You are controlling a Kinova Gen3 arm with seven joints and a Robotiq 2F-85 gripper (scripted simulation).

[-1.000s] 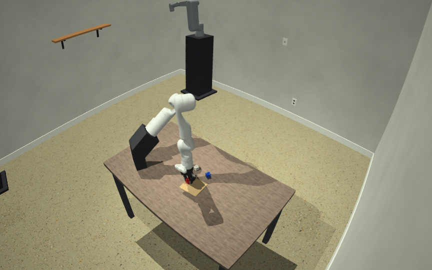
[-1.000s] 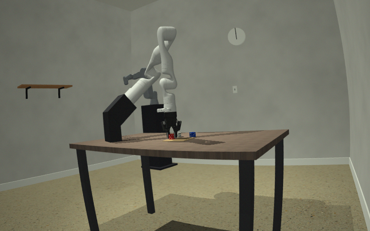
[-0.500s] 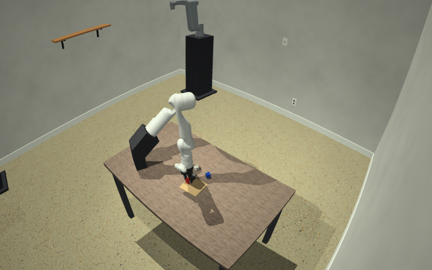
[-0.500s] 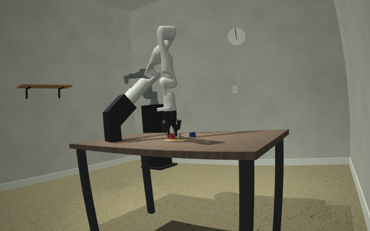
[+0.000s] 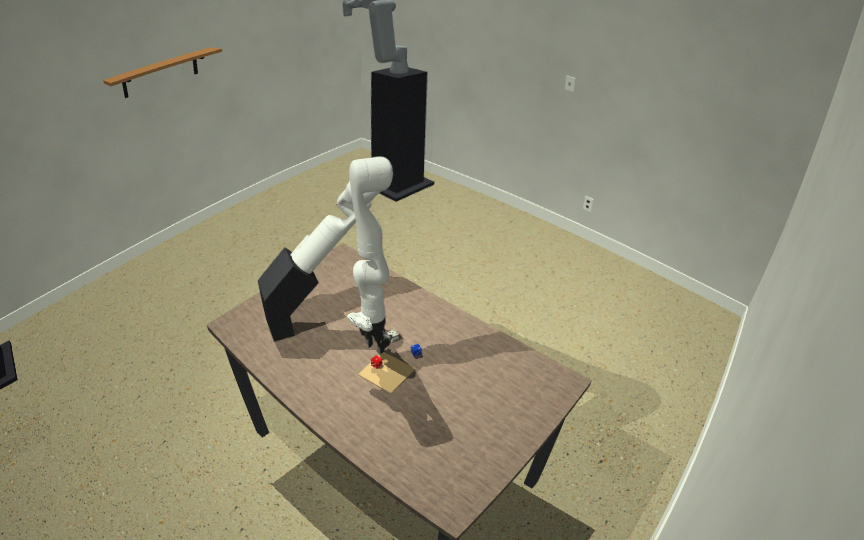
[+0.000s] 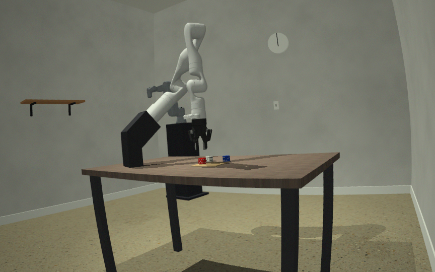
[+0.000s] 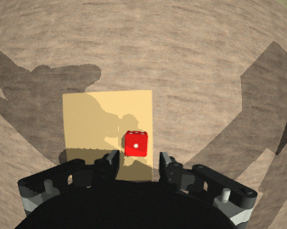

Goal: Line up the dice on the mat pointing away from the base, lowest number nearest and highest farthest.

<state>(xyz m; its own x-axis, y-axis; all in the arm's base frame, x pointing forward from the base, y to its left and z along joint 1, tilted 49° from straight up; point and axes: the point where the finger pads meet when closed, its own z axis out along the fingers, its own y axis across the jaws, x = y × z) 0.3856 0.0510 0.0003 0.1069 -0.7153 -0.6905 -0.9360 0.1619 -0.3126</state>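
Now: hand 140 mm to the right of the blue die, 80 mm above it and 50 mm short of it. From my hand the other things lie so: tan mat 90 mm below, 50 mm ahead; then red die 70 mm below, 10 mm ahead; then white die 130 mm to the left, 80 mm below, 50 mm behind.
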